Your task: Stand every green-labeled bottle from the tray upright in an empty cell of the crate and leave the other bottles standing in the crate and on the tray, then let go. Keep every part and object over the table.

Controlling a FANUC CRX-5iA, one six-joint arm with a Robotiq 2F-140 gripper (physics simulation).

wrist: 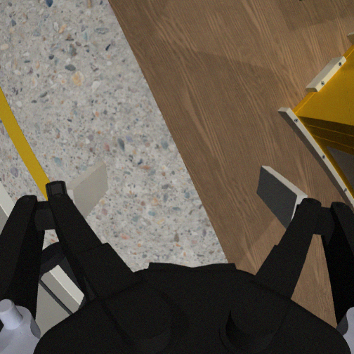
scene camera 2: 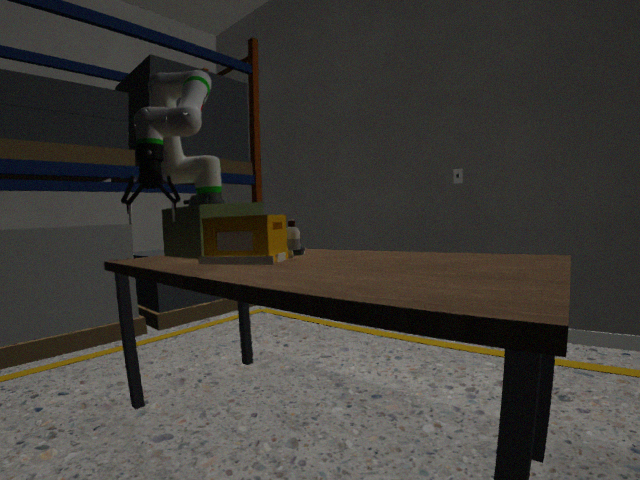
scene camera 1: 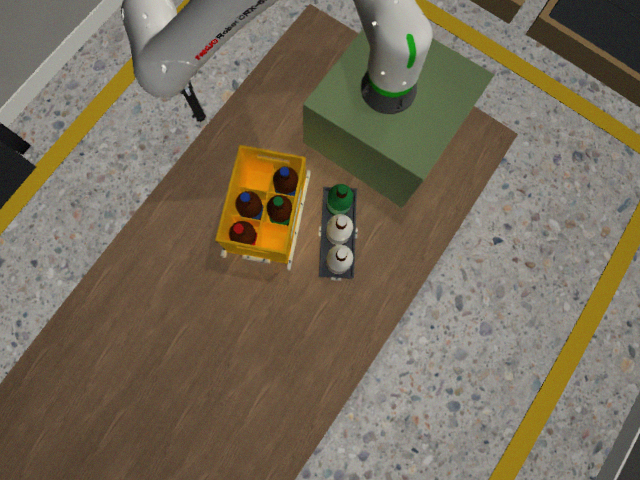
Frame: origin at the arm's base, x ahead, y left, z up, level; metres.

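Seen in the pictures: gripper, fingertip midpoint: (scene camera 2: 152, 222); arm's base, link origin: (scene camera 2: 210, 205) (scene camera 1: 388, 89).
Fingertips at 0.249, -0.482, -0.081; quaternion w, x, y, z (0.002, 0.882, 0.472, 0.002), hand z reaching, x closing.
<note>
Pixels of each thing's top centre, then the offset from my fingertips to it, as dx, dy, dz. "pt": a spot on its surface instead. Level surfaces: height alone.
- yellow crate, top centre: (scene camera 1: 291, 209) (scene camera 2: 258, 216) +0.151, +0.395, +0.009
- green-capped brown bottle, top centre: (scene camera 1: 278, 200) +0.142, +0.350, -0.004
- red-capped bottle, top centre: (scene camera 1: 238, 228) +0.257, +0.292, -0.004
- dark tray, surface spot: (scene camera 1: 324, 243) pt +0.158, +0.505, -0.161
- green bottle, top centre: (scene camera 1: 342, 189) +0.031, +0.490, -0.007
- wooden table, surface height: dz -0.167
The yellow crate (scene camera 1: 253, 251) (scene camera 2: 276, 240) (wrist: 335, 107) has two columns of three cells. In scene camera 1, a blue-capped bottle (scene camera 1: 285, 179) stands top right, another blue-capped bottle (scene camera 1: 248, 204) middle left, a green-capped brown bottle (scene camera 1: 279, 208) middle right and a red-capped bottle (scene camera 1: 242, 233) bottom left. The top-left and bottom-right cells are empty. On the dark tray (scene camera 1: 324, 243), a green bottle (scene camera 1: 340, 199) stands at the top, with two white bottles (scene camera 1: 339, 229) (scene camera 1: 339, 259) below it. My gripper (scene camera 2: 151, 212) (wrist: 183, 177) is open and empty, raised beside the crate near the table's edge.
The green pedestal block (scene camera 1: 398, 124) (scene camera 2: 183, 232) carries the arm's base on the wooden table (scene camera 1: 206, 335) (scene camera 2: 413, 279), close to the crate and tray. The arm's link (scene camera 1: 170, 56) hangs over the table edge at the upper left. Light strips (wrist: 325, 157) run along the crate's base.
</note>
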